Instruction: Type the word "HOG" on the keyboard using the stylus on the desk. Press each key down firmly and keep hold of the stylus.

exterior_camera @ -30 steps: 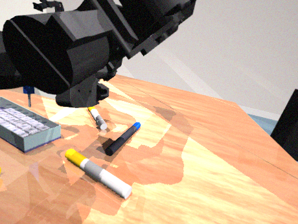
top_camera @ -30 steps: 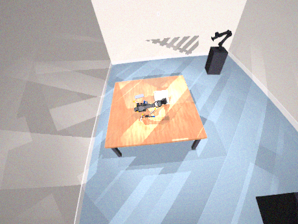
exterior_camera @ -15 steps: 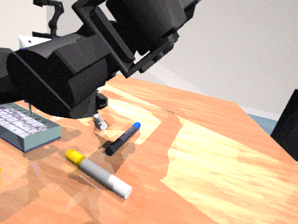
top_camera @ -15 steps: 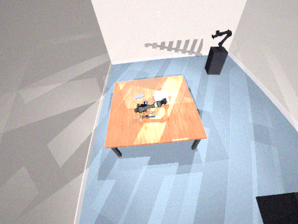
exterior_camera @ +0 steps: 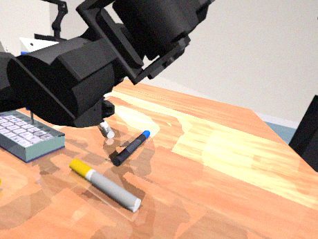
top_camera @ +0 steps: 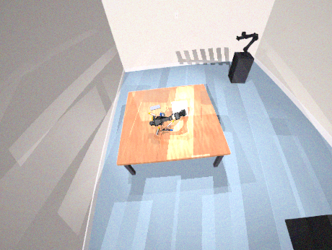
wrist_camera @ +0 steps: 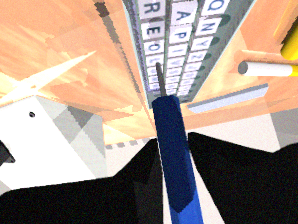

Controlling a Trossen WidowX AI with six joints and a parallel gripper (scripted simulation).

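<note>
My gripper tip is 12 cm short of the yellow marker, 1 cm to the right of it and 7 cm above it. The rest, counted from my gripper tip: blue stylus: 1 cm below.
</note>
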